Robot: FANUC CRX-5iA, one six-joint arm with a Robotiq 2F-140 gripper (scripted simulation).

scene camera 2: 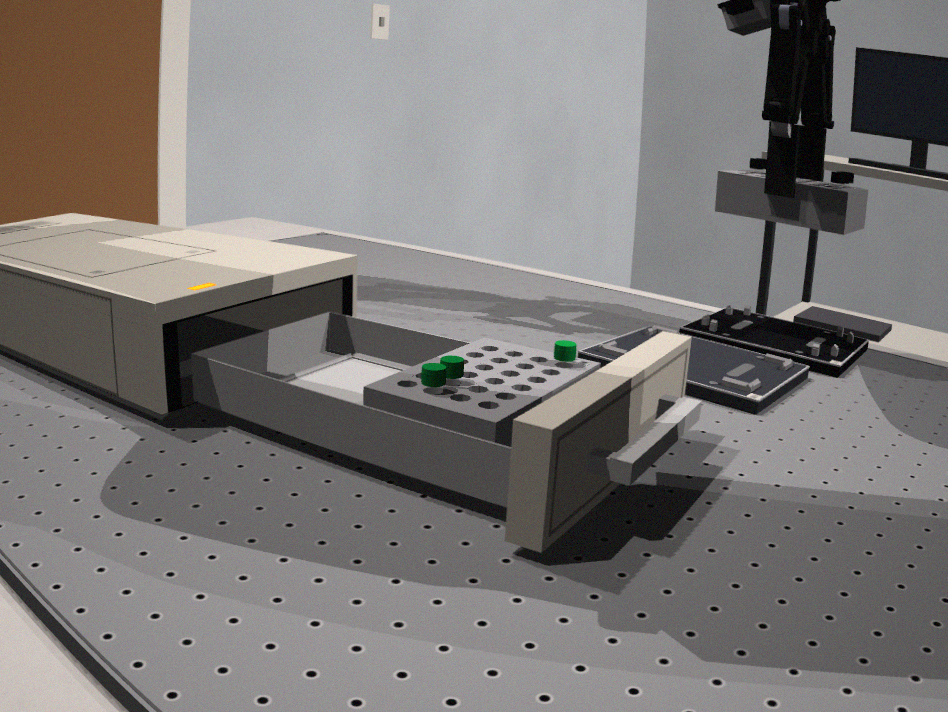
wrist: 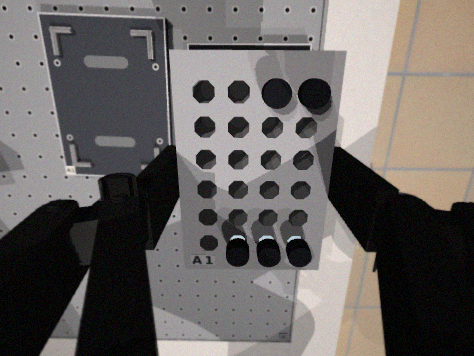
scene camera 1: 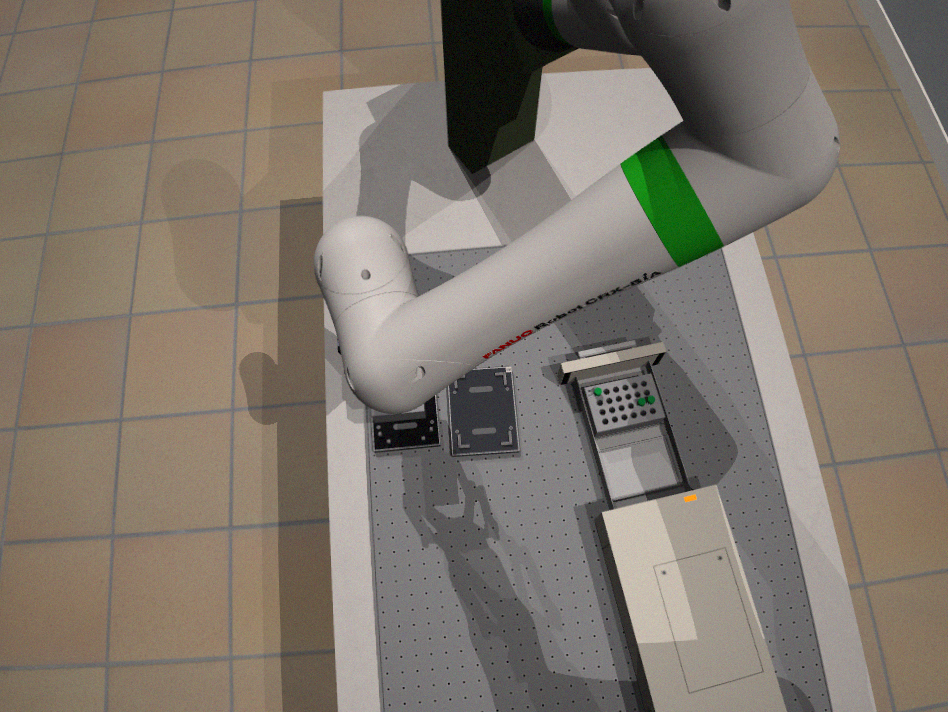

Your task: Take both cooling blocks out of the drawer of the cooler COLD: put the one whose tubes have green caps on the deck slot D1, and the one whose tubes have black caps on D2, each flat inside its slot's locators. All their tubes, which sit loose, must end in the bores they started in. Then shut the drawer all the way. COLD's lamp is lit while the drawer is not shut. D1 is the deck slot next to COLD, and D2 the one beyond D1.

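I find my gripper (scene camera 2: 794,193), and the wrist view has it too (wrist: 253,167). There is a slot D1 (scene camera 2: 708,361), which I can also see in the wrist view (wrist: 132,102) and again in scene camera 1 (scene camera 1: 469,411). A slot D2 (scene camera 2: 783,335) is here as well. As for a cooler body (scene camera 2: 105,303), I see it in scene camera 1 too (scene camera 1: 691,626), while in the wrist view the cooler body is out of frame.
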